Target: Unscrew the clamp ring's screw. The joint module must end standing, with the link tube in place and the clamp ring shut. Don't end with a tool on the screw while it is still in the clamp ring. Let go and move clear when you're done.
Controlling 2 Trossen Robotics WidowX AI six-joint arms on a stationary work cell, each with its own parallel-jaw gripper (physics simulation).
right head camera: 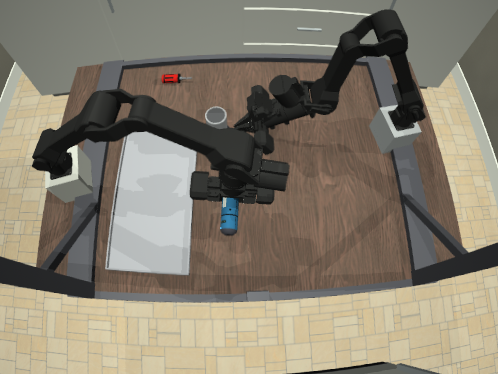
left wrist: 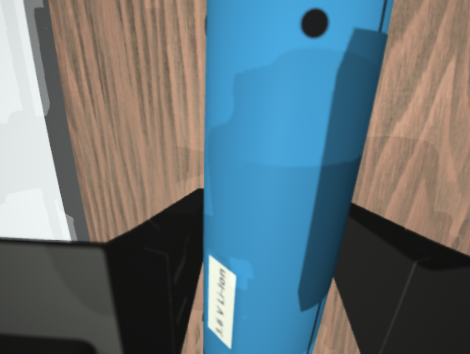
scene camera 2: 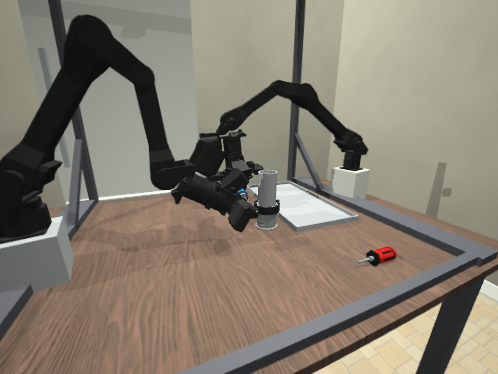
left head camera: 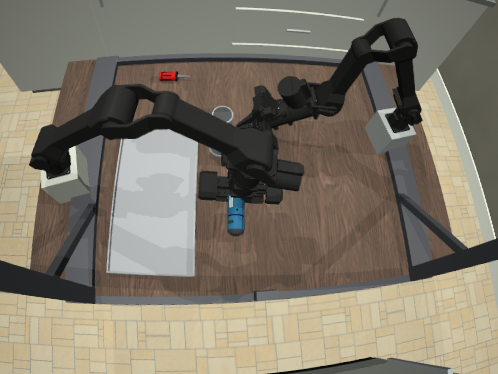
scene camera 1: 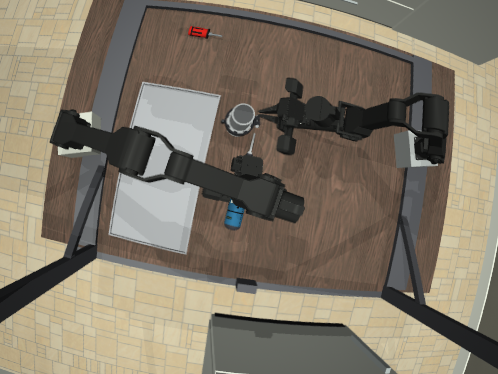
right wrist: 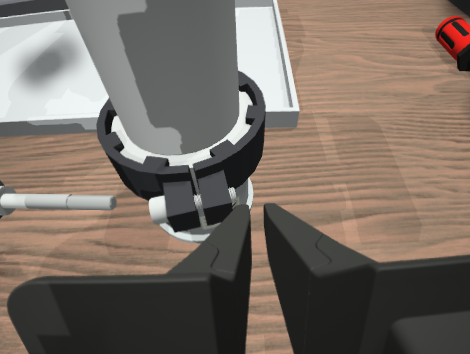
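The joint module (scene camera 2: 266, 221) stands upright with the grey link tube (right head camera: 216, 116) (scene camera 1: 243, 114) (scene camera 2: 267, 187) (right wrist: 175, 75) in it. The black clamp ring (scene camera 2: 267, 207) (right wrist: 130, 170) is around its top, with a narrow slit between its lugs. The screw (right wrist: 158, 210) sits through the lugs, its head at the left in the right wrist view. My left gripper (left wrist: 264, 202) is shut on the blue electric screwdriver (left head camera: 236, 217) (right head camera: 229, 217) (scene camera 1: 233, 215) (left wrist: 280, 125); its bit (scene camera 1: 252, 144) (right wrist: 70, 201) is apart from the screw head. My right gripper (scene camera 1: 259, 114) (right wrist: 256, 215) is shut and empty, close beside the lugs.
A white tray (left head camera: 150, 250) (right head camera: 147, 247) (scene camera 1: 150, 225) (scene camera 2: 320, 207) lies beside the module, at the left in the head views. A red screwdriver (left head camera: 169, 76) (right head camera: 171, 78) (scene camera 1: 199, 32) (scene camera 2: 386, 255) (right wrist: 452, 37) lies on the table near its far edge in the head views.
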